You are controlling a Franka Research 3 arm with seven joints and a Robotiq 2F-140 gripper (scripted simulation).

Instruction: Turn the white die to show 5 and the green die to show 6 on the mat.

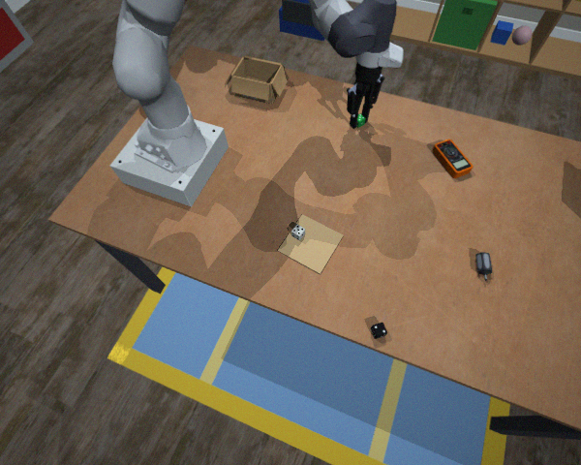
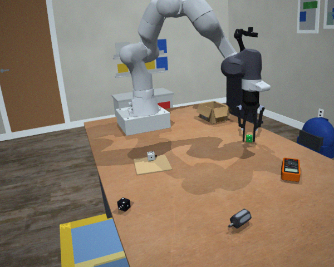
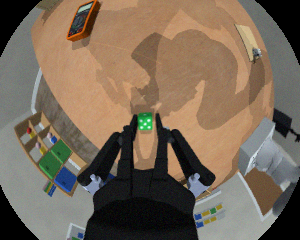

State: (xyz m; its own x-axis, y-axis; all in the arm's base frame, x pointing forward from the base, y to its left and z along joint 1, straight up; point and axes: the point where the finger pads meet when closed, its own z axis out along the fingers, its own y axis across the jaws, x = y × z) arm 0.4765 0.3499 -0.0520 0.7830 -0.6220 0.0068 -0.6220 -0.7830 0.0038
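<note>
Right now the green die is 2 cm below my hand. The rest, counted from my hand: orange multimeter (33 cm ahead, 7 cm to the right, 2 cm below); then cardboard box (39 cm behind, 6 cm to the left, 1 cm above); then white die (6 cm behind, 48 cm to the right, 2 cm below).
</note>
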